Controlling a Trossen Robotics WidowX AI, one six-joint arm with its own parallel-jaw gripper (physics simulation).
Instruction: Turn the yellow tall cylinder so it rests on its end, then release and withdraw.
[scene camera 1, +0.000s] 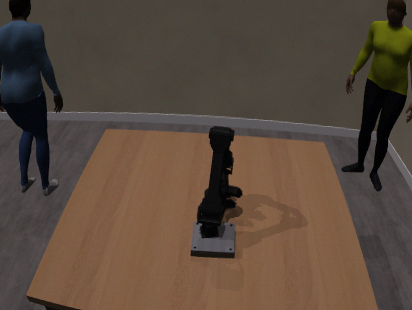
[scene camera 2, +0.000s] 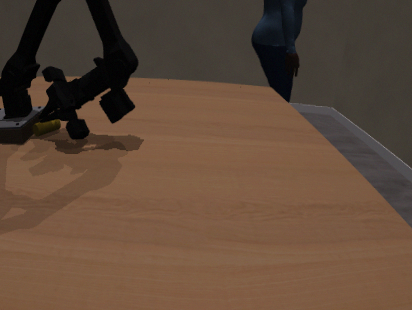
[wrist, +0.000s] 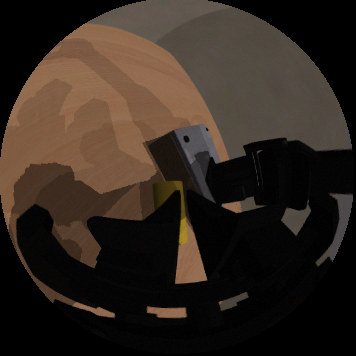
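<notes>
The yellow tall cylinder (scene camera 2: 46, 127) (wrist: 167, 192) lies on its side on the table, close beside the arm's base plate. In the wrist view the fingers cover part of it. It does not show in scene camera 1, where the arm blocks much of the area. My gripper (scene camera 2: 41, 118) (wrist: 182, 193) is shut, its fingertips nearly together with no cylinder between them. The fingertips are just above or beside the cylinder; the exact gap, or any contact, cannot be told.
The grey base plate (scene camera 1: 213, 246) (scene camera 2: 14, 131) (wrist: 172, 156) stands right beside the cylinder. The arm (scene camera 1: 216, 185) bends over the wooden table (scene camera 1: 125, 215) (scene camera 2: 225, 200). Two people, one in blue (scene camera 1: 22, 65) and one in yellow (scene camera 1: 390, 55), stand beyond the table.
</notes>
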